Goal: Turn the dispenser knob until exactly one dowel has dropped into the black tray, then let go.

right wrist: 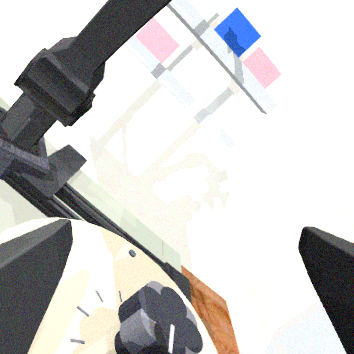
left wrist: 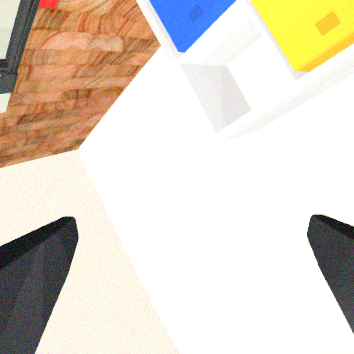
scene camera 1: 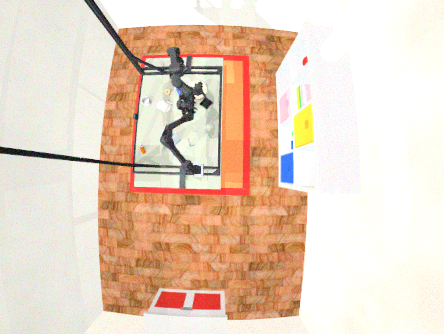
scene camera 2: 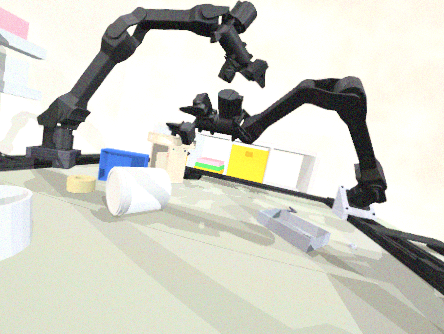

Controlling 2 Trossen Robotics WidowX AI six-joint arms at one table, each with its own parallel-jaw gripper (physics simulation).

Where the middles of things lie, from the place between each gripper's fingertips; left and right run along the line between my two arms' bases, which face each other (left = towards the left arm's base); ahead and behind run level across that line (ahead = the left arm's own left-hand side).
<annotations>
I see my left gripper 25 cm to the right of the dark knob [right wrist: 154, 311], 24 cm above it and 3 cm past it. Round my left hand: blue box [scene camera 2: 109, 158]: 34 cm below, 33 cm to the left, 17 cm behind; grey tray [scene camera 2: 306, 236]: 37 cm below, 31 cm behind, 8 cm to the right; dispenser [right wrist: 103, 269]: 25 cm to the left, 24 cm below, 3 cm behind.
I see my right gripper 3 cm short of the dark knob, 1 cm to the left of it and 6 cm above it. The rest, counted from my right hand: blue box (12 cm behind, 8 cm to the left, 17 cm below); white cylinder [scene camera 2: 129, 190] (27 cm behind, 3 cm to the right, 18 cm below); dispenser (3 cm ahead, 1 cm to the right, 6 cm below).
</annotations>
